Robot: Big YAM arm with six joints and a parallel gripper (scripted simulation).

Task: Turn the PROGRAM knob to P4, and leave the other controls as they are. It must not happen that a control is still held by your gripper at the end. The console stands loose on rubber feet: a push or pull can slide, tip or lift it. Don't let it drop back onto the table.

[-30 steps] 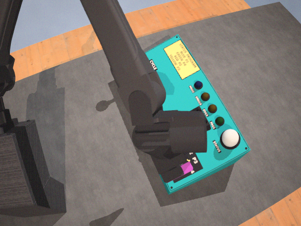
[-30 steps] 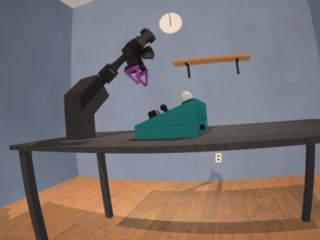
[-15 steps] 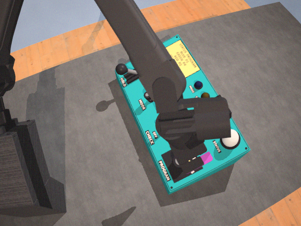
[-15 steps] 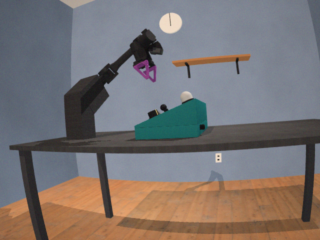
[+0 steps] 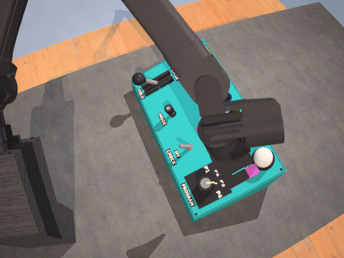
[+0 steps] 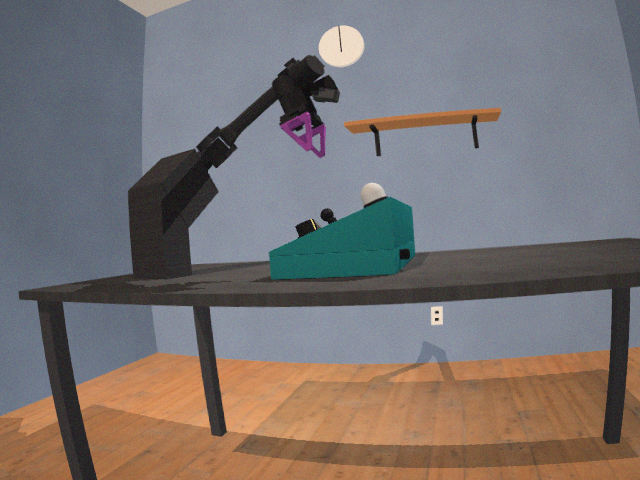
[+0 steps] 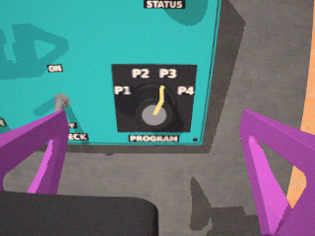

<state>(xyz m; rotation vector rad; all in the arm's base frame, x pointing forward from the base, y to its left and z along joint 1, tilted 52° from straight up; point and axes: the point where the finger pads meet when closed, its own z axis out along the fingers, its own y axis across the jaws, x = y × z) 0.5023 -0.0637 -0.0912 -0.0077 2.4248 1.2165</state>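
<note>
Right now the check toggle is 6 cm behind my hand, 11 cm to the left of it and 17 cm below it. Also, from my hand: teal console 3 cm behind, 17 cm to the left, 19 cm below; mode knob 8 cm behind, 23 cm to the left, 17 cm below; hold lever 12 cm behind, 34 cm to the left, 16 cm below.
</note>
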